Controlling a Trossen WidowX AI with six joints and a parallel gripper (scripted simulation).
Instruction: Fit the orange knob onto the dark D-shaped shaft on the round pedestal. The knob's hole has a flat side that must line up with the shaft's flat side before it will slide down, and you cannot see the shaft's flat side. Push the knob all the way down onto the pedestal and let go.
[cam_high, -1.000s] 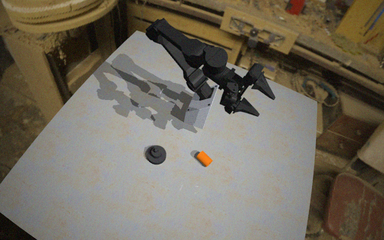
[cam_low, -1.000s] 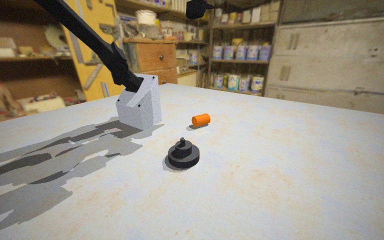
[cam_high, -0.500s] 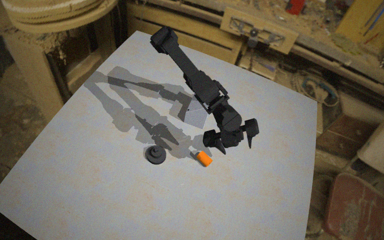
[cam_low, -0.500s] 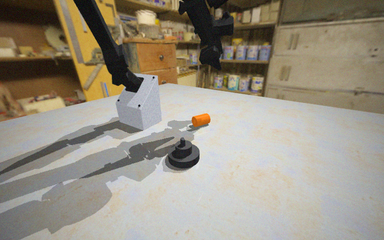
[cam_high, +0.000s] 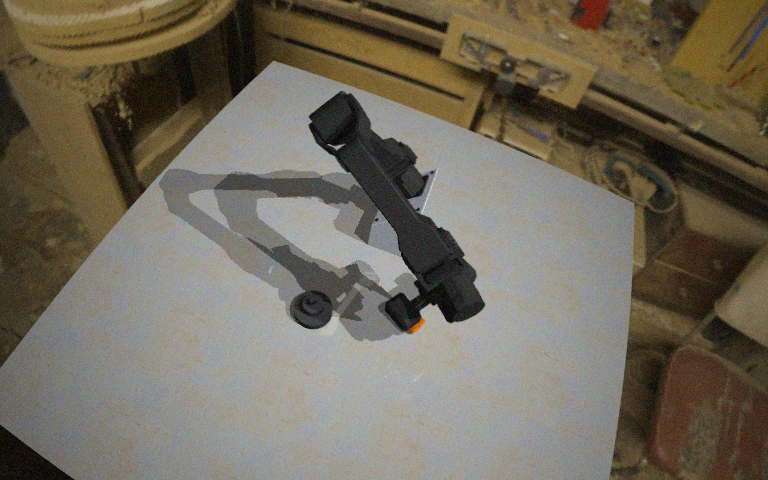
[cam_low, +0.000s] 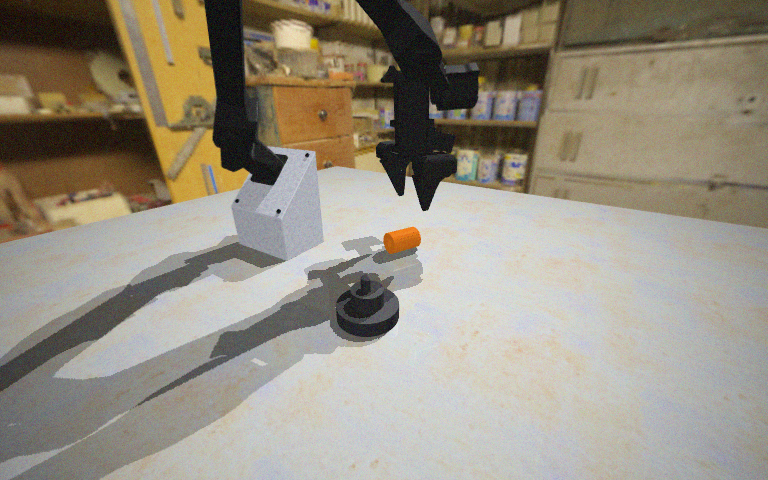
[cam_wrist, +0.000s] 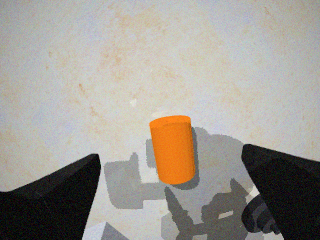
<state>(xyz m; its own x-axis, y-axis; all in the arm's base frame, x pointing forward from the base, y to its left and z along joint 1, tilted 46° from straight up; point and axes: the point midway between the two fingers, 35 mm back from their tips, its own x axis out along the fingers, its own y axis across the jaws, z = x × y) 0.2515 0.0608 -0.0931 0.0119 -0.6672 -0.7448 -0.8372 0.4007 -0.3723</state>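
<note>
The orange knob lies 7 cm below my gripper tip, 2 cm to the right of it and 1 cm behind it. The rest, counted from my gripper tip: dark round pedestal 22 cm to the right, 6 cm below, 5 cm ahead.
</note>
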